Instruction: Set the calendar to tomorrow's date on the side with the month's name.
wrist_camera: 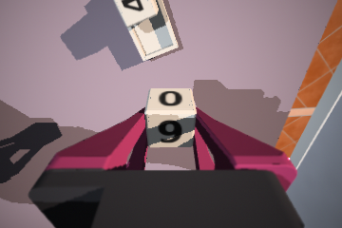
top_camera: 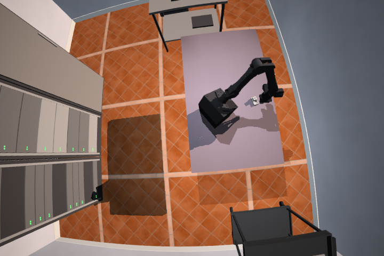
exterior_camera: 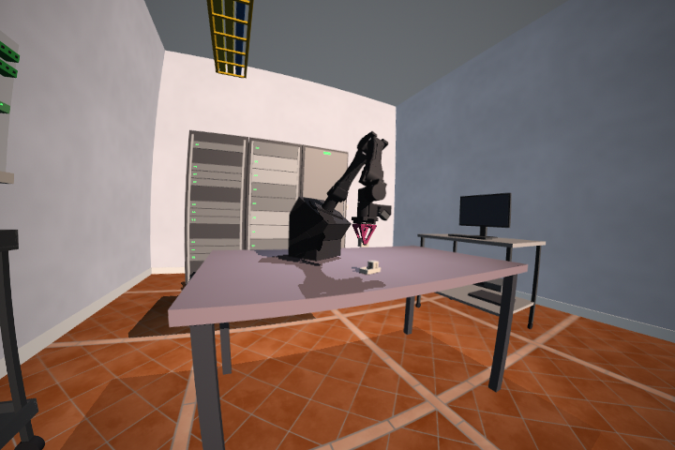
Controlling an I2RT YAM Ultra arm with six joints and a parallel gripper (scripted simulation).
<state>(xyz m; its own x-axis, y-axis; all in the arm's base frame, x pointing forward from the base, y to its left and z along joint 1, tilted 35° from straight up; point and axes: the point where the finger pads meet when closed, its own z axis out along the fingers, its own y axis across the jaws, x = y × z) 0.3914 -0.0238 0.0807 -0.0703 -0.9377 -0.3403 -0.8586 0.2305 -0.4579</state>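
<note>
Right now my hand is 12 cm above the cream tray, 5 cm to the right of it and 2 cm past it. Also, from my hand: cream digit cube: right at my hand.
</note>
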